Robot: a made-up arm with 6 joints.
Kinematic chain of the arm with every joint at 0, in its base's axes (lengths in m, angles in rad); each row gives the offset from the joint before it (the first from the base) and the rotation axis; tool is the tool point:
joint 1: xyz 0 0 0.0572 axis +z
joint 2: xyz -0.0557 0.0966 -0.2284 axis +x
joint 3: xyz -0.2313 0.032 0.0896 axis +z
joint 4: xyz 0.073 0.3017 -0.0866 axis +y
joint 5: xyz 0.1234 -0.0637 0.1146 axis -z
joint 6: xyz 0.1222 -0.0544 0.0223 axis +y
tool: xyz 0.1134 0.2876 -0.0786
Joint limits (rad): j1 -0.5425..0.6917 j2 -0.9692..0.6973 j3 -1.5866..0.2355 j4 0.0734..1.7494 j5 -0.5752..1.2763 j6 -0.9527..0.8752
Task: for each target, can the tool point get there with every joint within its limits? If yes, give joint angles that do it. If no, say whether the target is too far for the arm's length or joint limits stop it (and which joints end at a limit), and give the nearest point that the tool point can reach.
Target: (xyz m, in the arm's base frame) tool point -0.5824 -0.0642 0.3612
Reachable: no: joint limits stop it (at a limit: joint 1, joint 3, joint 5) | nearest point -0.3164 -0.0726 0.2080 | short by 0.307 m
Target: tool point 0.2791 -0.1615 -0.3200
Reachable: yes | joints 0.5433 0.2345 -1.3943 0.2755 0.4044 -0.0193
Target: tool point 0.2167 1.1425 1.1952
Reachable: no: too far | nearest point 0.0971 0.5121 0.3704 | short by 1.045 m
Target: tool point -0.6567 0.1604 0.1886
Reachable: no: joint limits stop it (at a limit: joint 1, joint 2, joint 3, joint 4, joint 5, joint 6) | nearest point -0.6395 0.2177 0.0936 | short by 0.112 m
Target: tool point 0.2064 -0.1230 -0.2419
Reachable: yes | joints 0.3924 -0.4361 -0.9411 0.5233 0.9750 0.2456
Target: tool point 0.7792 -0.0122 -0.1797
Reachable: no: joint limits stop it (at a limit: joint 1, joint 6) | nearest point 0.4773 0.0730 -0.1773 | short by 0.314 m
